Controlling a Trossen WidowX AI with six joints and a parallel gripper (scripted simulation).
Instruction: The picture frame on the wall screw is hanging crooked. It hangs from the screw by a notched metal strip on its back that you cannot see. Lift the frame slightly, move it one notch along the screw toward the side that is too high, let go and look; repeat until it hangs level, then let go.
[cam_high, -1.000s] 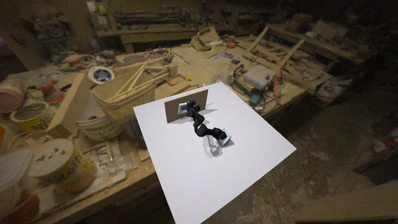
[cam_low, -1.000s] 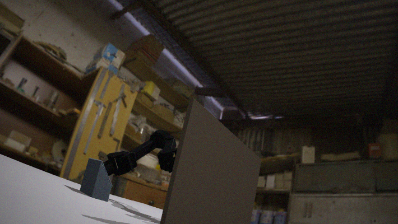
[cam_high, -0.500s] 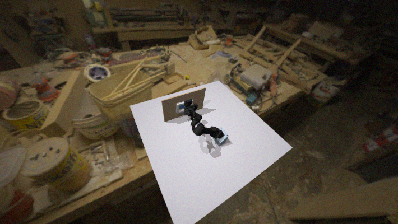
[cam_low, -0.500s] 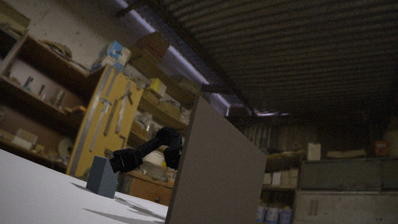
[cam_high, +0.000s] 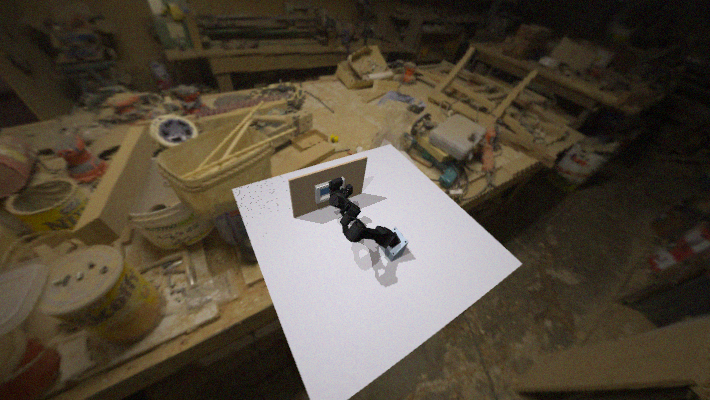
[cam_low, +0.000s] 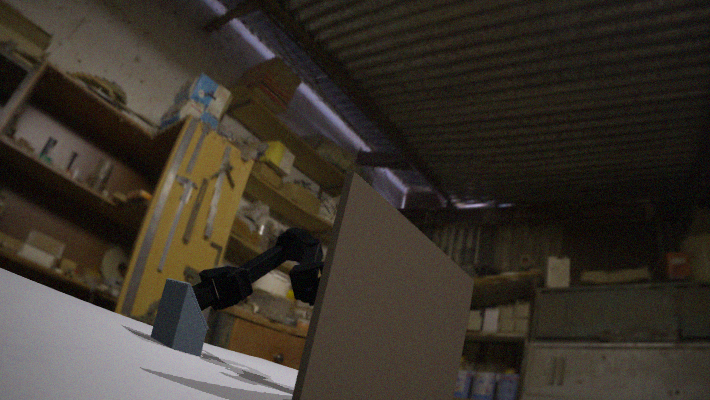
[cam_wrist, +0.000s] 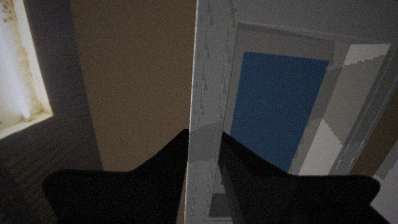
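The picture frame lies 50 mm below my gripper tip. Round my gripper tip: board (60 mm below, 20 mm to the right, 20 mm ahead).
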